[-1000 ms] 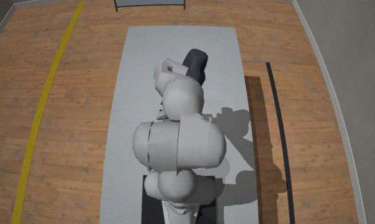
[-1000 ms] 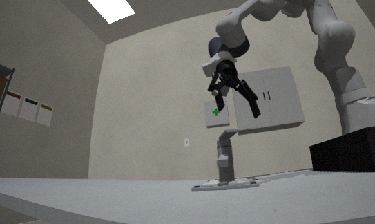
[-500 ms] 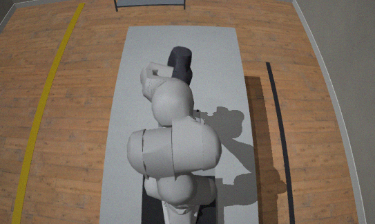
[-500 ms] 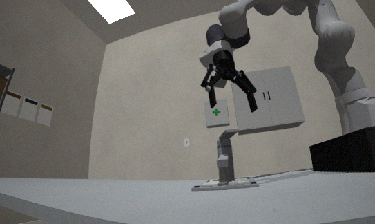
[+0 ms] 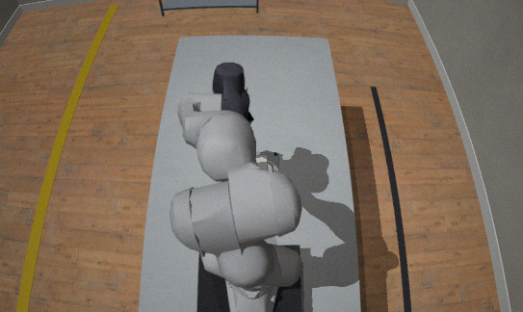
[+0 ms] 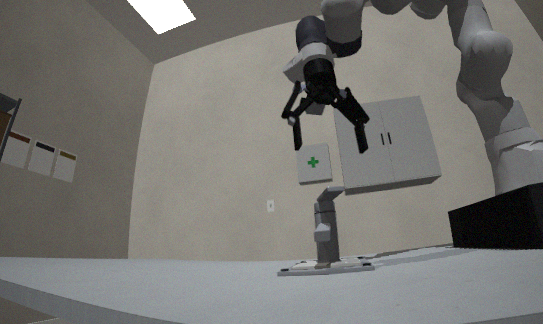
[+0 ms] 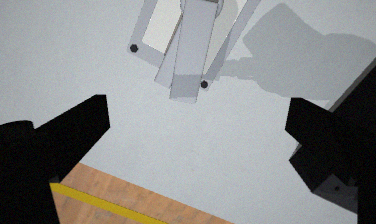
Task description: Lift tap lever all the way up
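The lever lies 20 mm ahead of my hand, 20 mm to the right of it and 100 mm below it. Round my hand: flat grey base plate: 40 mm ahead, 80 mm to the right, 240 mm below; then grey tap: 30 mm ahead, 50 mm to the right, 140 mm below.
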